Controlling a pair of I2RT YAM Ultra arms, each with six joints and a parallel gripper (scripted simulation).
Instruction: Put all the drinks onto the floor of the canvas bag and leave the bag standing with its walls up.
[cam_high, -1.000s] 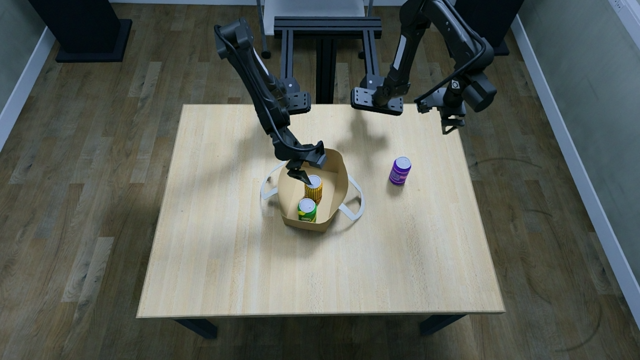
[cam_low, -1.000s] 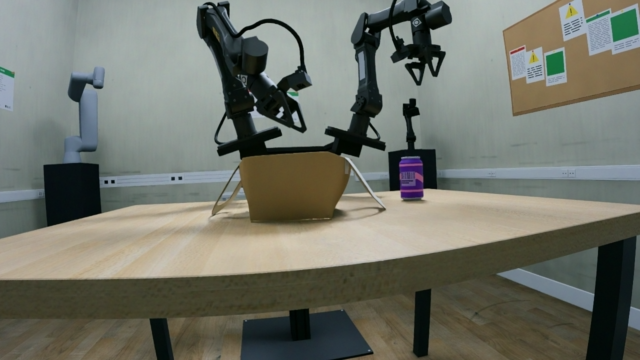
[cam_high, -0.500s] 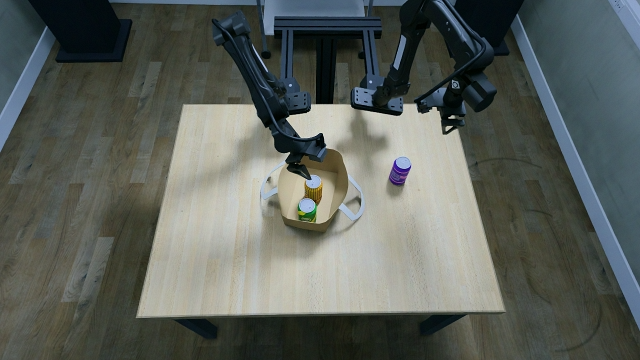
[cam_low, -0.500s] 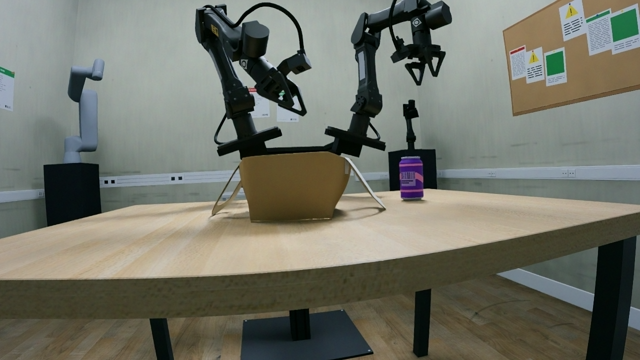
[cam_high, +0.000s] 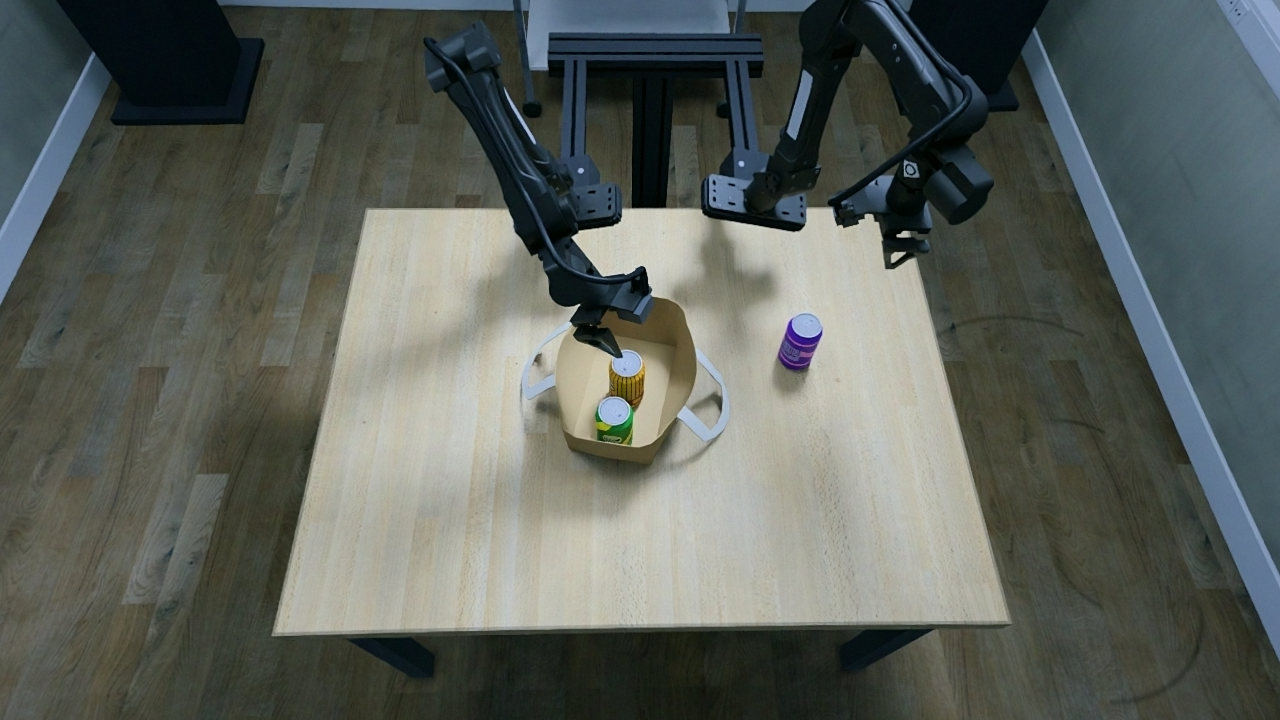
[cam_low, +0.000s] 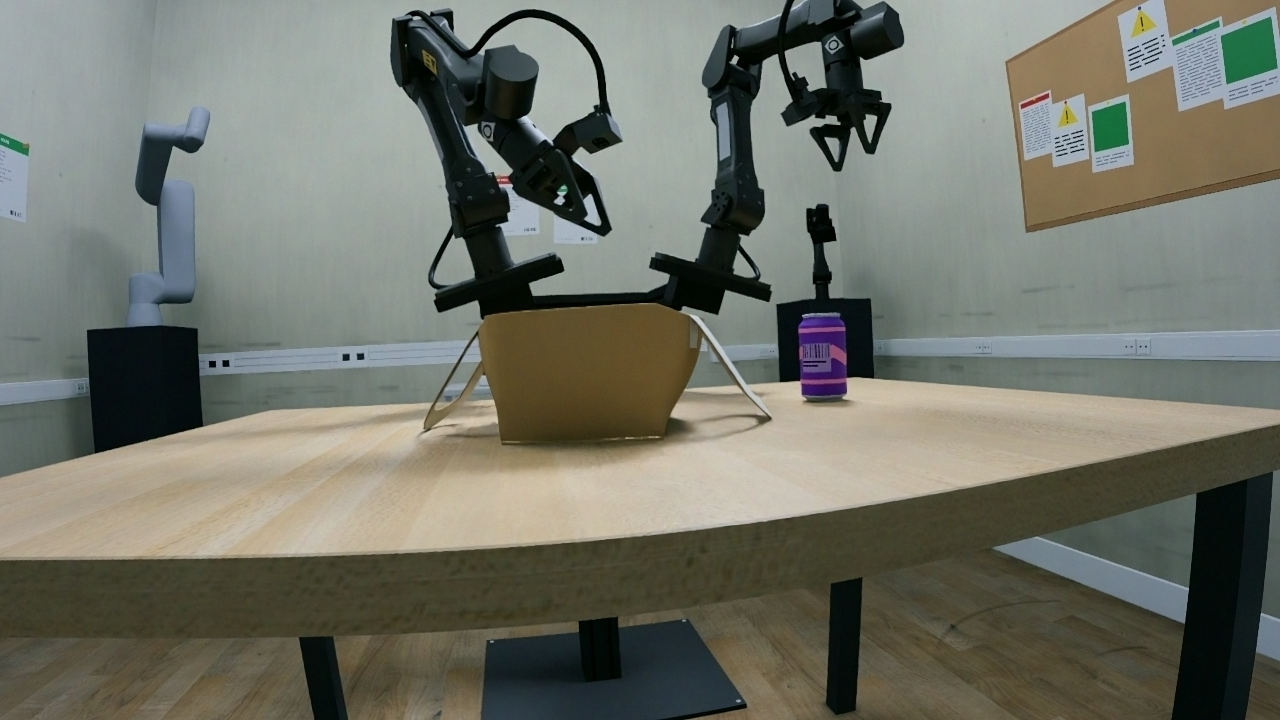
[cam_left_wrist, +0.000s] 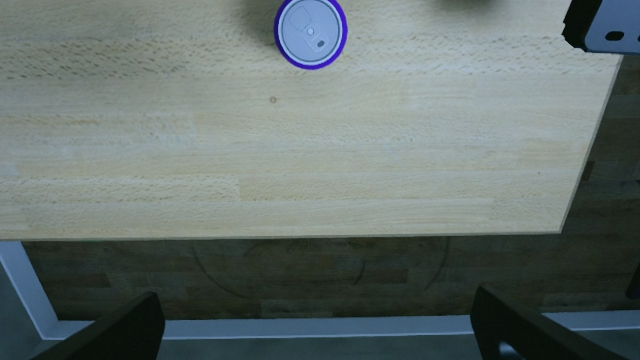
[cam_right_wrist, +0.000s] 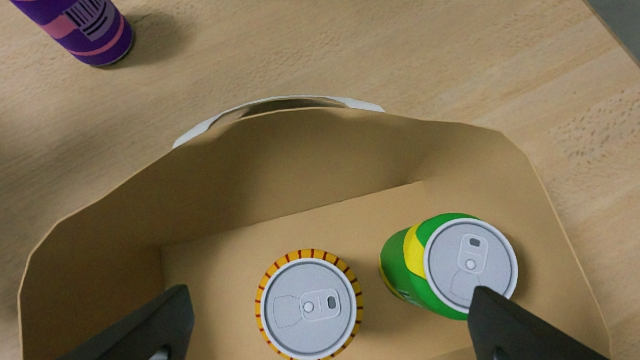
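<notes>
The purple can is 34 cm to the left of my right hand, 17 cm below it and 8 cm behind it. Round my right hand: striped can 17 cm below, 1 cm behind; then green can 17 cm below, 8 cm ahead, 3 cm to the right.
</notes>
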